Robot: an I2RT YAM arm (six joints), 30 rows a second.
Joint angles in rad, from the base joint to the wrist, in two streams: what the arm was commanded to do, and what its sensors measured. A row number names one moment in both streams.
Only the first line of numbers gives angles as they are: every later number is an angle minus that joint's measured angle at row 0.
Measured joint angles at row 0:
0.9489, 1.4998, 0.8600, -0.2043, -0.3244, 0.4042
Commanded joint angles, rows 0 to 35:
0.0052, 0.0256, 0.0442, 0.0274, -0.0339, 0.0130
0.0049, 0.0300, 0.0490, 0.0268, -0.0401, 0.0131
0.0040, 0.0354, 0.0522, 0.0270, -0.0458, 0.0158
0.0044, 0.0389, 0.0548, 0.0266, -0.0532, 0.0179
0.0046, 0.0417, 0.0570, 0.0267, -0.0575, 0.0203
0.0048, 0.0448, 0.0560, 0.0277, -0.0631, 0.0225
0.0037, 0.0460, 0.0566, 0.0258, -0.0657, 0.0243
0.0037, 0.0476, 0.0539, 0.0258, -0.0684, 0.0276
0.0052, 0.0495, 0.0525, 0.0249, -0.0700, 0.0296
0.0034, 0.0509, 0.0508, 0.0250, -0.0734, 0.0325
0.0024, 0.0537, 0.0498, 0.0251, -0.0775, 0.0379
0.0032, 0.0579, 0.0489, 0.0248, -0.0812, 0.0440
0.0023, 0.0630, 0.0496, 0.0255, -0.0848, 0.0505
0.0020, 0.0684, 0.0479, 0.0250, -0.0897, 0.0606
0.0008, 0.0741, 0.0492, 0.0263, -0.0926, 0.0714
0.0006, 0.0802, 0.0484, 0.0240, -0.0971, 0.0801
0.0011, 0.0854, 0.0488, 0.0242, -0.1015, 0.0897
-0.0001, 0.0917, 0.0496, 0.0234, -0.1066, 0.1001
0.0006, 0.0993, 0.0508, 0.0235, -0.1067, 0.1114
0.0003, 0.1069, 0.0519, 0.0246, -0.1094, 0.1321
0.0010, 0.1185, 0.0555, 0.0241, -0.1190, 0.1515
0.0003, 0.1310, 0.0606, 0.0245, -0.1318, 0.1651
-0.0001, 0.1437, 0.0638, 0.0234, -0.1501, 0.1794
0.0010, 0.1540, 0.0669, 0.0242, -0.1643, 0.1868
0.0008, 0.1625, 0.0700, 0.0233, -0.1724, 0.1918
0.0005, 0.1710, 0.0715, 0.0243, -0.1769, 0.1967
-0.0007, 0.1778, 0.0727, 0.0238, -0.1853, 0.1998
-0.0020, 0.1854, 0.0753, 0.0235, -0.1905, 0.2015
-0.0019, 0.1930, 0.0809, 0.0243, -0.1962, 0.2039
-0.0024, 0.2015, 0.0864, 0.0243, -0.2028, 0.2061
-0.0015, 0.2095, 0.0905, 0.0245, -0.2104, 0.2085
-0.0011, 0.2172, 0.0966, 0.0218, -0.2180, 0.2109
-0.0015, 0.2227, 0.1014, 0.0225, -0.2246, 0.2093
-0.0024, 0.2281, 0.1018, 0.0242, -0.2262, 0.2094
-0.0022, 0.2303, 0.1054, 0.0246, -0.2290, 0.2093
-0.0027, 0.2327, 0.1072, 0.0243, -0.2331, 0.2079
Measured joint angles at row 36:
-0.0004, 0.2212, 0.0782, 0.0138, -0.2034, 0.1983
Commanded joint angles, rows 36 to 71:
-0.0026, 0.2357, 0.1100, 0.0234, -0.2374, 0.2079
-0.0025, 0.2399, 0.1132, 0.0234, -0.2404, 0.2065
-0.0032, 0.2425, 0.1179, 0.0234, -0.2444, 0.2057
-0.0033, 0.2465, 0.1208, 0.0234, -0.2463, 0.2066
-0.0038, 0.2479, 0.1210, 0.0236, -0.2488, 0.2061
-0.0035, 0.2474, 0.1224, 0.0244, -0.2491, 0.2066
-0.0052, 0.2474, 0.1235, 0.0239, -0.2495, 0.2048
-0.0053, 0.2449, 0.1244, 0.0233, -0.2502, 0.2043
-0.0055, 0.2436, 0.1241, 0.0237, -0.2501, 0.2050
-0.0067, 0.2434, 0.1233, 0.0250, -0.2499, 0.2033
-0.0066, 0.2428, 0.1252, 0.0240, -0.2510, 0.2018
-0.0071, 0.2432, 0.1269, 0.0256, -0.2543, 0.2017
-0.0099, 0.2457, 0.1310, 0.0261, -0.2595, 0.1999
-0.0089, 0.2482, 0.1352, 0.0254, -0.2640, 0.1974
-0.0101, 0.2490, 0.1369, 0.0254, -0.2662, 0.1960
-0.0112, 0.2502, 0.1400, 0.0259, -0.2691, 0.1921
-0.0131, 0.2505, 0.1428, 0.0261, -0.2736, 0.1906
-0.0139, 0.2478, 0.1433, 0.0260, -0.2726, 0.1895
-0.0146, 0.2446, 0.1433, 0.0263, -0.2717, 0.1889
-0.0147, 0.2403, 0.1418, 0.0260, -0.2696, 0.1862
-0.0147, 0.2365, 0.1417, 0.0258, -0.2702, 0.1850
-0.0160, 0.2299, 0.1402, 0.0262, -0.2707, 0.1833
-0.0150, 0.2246, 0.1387, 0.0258, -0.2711, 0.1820
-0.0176, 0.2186, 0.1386, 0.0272, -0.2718, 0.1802
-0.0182, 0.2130, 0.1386, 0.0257, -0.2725, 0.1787
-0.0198, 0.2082, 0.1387, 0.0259, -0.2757, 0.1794
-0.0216, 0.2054, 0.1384, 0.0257, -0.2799, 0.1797
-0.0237, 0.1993, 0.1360, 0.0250, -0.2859, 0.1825
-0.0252, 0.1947, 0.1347, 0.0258, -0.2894, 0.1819
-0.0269, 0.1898, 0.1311, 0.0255, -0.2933, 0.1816
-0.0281, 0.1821, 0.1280, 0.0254, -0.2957, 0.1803
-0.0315, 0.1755, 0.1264, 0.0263, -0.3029, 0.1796
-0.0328, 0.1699, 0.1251, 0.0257, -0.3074, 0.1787
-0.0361, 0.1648, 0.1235, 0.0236, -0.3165, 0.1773
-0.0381, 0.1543, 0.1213, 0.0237, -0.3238, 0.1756
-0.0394, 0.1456, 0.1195, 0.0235, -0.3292, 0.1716
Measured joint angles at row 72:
-0.0362, 0.2067, 0.1152, 0.0054, -0.2900, 0.1968
